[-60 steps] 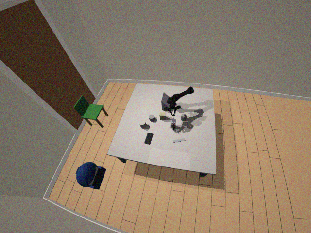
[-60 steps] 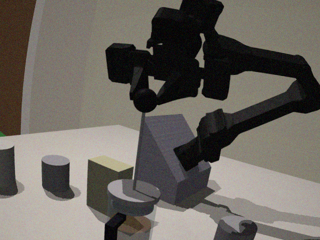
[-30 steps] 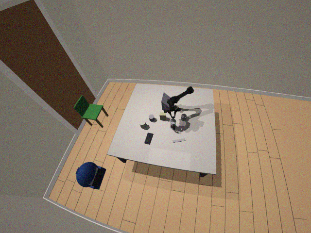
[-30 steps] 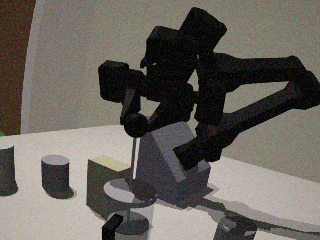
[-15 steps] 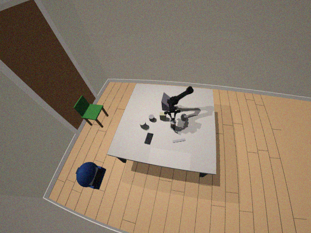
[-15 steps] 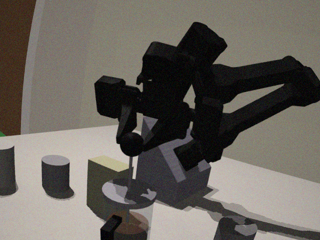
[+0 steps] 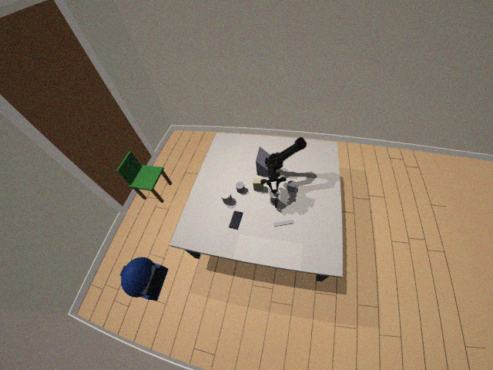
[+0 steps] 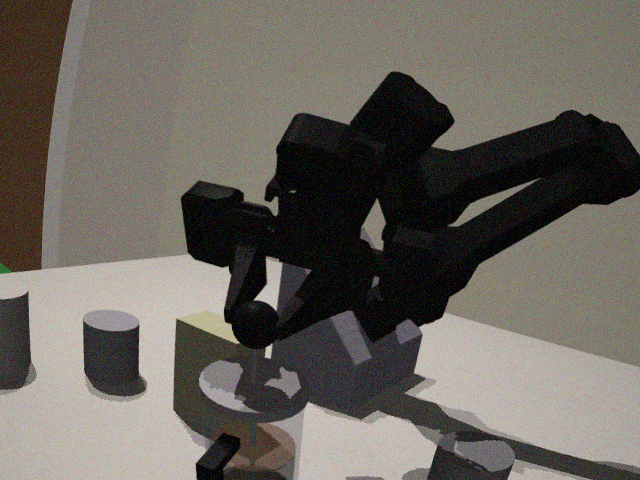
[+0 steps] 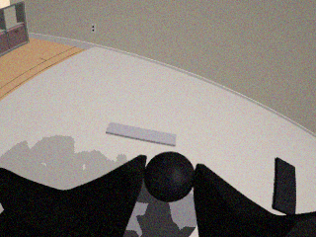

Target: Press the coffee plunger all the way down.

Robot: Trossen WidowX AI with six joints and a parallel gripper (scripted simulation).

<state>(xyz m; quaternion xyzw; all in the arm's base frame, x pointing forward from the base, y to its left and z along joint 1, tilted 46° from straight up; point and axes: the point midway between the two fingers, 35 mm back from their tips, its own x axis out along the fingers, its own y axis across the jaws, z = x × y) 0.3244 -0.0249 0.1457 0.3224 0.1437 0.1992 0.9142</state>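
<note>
My gripper tip is now 10 cm above the coffee press. The rest, counted from my gripper tip: pale yellow block 14 cm behind, 15 cm to the right, 13 cm below; flat grey strip 16 cm ahead, 9 cm to the left, 18 cm below.
</note>
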